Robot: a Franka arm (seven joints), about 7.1 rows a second.
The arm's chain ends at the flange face. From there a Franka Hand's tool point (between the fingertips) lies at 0.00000 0.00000 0.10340 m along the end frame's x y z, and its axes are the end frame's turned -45 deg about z.
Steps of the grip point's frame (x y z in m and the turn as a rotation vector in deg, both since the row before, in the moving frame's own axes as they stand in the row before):
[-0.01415, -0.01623, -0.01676, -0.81, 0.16, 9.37]
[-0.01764, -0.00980, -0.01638, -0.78, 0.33, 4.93]
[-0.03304, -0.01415, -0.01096, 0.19, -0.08, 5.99]
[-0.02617, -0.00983, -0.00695, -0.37, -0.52, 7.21]
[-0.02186, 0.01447, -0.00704, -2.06, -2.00, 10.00]
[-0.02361, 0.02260, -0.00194, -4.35, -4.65, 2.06]
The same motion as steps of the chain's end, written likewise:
[-0.02265, -0.00240, -0.01675, -0.46, 0.69, 9.37]
[-0.02079, 0.00491, -0.01637, -0.32, 0.78, 4.93]
[-0.03303, 0.01352, -0.01096, 0.08, -0.19, 5.99]
[-0.02519, 0.01043, -0.00694, -0.63, -0.11, 7.21]
[-0.00485, 0.02053, -0.00691, -2.87, 0.04, 10.00]
[-0.00013, 0.02122, -0.00130, -6.36, -0.21, 2.06]

